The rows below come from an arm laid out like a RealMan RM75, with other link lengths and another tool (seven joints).
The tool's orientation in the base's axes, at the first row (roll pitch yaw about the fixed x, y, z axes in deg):
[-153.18, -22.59, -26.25]
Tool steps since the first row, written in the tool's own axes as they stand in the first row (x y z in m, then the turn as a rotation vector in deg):
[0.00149, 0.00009, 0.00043, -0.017, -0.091, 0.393]
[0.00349, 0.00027, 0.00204, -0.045, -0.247, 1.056]
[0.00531, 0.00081, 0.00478, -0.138, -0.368, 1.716]
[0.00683, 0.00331, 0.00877, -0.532, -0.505, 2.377]
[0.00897, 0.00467, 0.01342, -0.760, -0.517, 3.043]
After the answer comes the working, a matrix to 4 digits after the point.
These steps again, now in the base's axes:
[0.00143, -0.00058, 0.00018, 0.207, 0.186, -0.292]
[0.00386, -0.00115, -0.00045, 0.557, 0.502, -0.784]
[0.00663, -0.00167, -0.00224, 0.844, 0.813, -1.314]
[0.00931, -0.00347, -0.00598, 0.885, 1.262, -1.953]
[0.01311, -0.00436, -0.00956, 1.037, 1.534, -2.584]

The tool's axes in the first row as the columns of a matrix, in the base's axes (rounded; the answer above uses it unrounded):
[0.8281, -0.2393, 0.5070]
[-0.4084, -0.8771, 0.2530]
[0.3841, -0.4166, -0.8240]

